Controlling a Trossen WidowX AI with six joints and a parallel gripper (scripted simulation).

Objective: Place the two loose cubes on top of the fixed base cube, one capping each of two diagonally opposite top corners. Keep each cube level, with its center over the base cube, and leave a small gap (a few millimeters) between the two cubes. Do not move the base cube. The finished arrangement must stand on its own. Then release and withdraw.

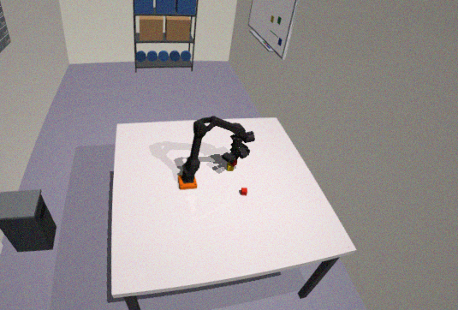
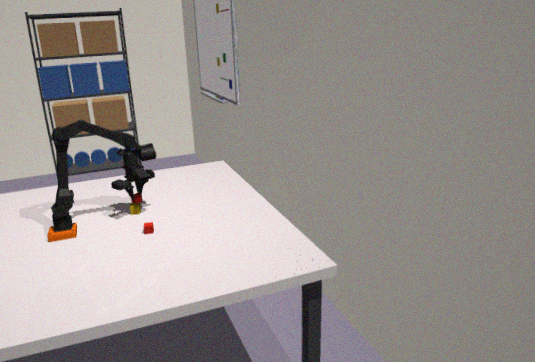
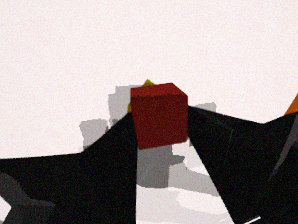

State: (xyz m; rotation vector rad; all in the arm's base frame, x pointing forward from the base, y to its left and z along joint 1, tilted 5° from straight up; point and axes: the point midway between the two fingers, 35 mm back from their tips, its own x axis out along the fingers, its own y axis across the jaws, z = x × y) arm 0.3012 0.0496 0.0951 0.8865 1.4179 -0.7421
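Right now my gripper tip is 50 mm above the yellow base cube, 10 mm to the right of it and 10 mm past it. From my gripper tip the other things lie so: red cube: right at my gripper tip.
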